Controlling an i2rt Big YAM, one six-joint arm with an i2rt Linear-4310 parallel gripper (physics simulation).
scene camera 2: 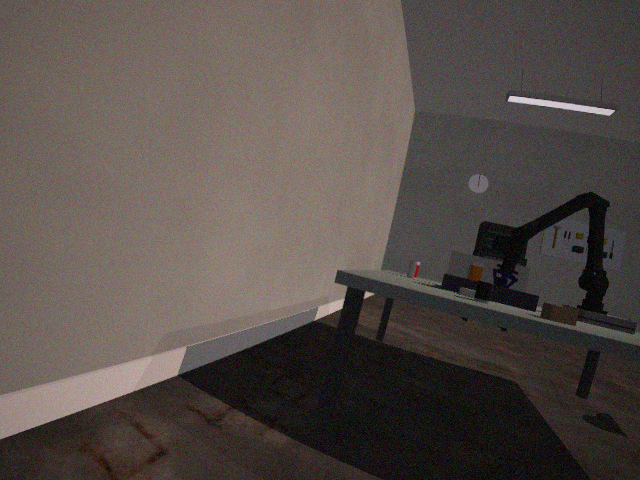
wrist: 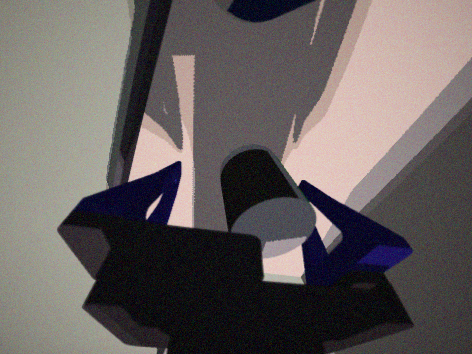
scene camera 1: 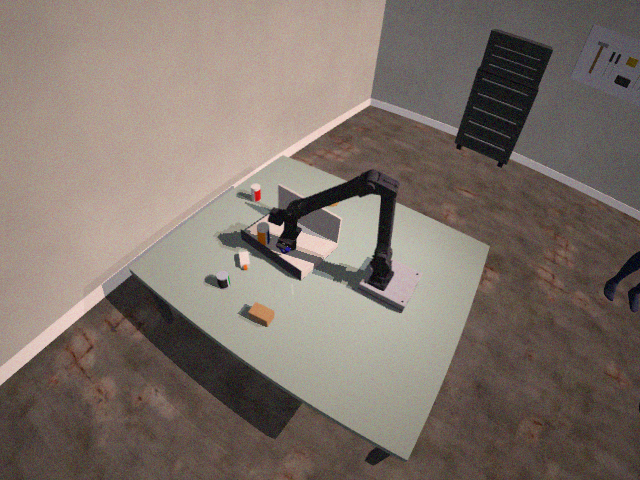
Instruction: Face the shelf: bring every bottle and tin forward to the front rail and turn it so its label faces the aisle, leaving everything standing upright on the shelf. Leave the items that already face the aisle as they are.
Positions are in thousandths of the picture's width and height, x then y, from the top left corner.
Labels:
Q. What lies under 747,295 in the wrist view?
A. A shelf.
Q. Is the gripper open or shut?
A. Open.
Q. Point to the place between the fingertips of the gripper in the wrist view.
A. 512,501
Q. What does the gripper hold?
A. Nothing.

